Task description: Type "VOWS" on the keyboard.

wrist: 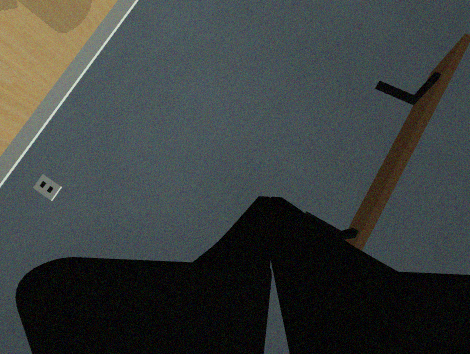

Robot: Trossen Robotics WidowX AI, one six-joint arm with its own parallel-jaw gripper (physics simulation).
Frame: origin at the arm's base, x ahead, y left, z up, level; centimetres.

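Seen in the pictures: gripper, fingertip midpoint: (268, 208).
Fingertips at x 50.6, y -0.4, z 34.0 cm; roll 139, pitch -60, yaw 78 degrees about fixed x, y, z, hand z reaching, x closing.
Note:
A point is followed by its place in that frame.
My black gripper (268, 208) @(x 50.6, y -0.4, z 34.0 cm) fills the lower part of the wrist view. Its fingertips meet at the middle and it is shut, with no object visible between the tips. The keyboard does not show in this view, and neither do any of its letter keys; whether part of it is behind the gripper cannot be told.
A brown wooden board (395, 160) on a blue-grey wall runs slantwise at the right, with a black bracket (414, 98) near its upper part. A small outlet plate (47, 187) is at the left. A wood-coloured floor (30, 65) @(x 79.1, y 4.9, z -14.8 cm) shows at the upper left beyond a pale strip.

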